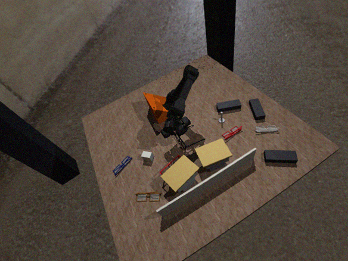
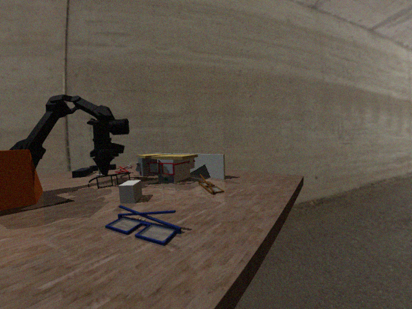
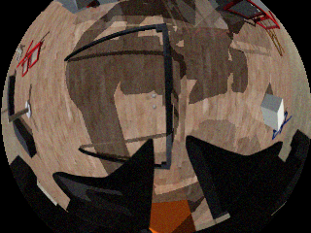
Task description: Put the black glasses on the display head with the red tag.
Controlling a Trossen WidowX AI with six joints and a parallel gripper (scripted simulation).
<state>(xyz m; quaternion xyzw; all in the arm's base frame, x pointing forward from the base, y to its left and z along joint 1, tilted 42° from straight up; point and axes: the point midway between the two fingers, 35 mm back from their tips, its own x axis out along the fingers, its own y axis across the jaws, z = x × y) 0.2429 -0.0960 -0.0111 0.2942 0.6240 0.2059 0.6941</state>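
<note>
Right now the stand is 31 cm to the left of my gripper tip, 7 cm ahead of it and 2 cm below it. Also, from my gripper tip: white cube (24 cm to the right, 2 cm below, 1 cm behind); then white panel (37 cm ahead, 5 cm to the right, 1 cm above).
</note>
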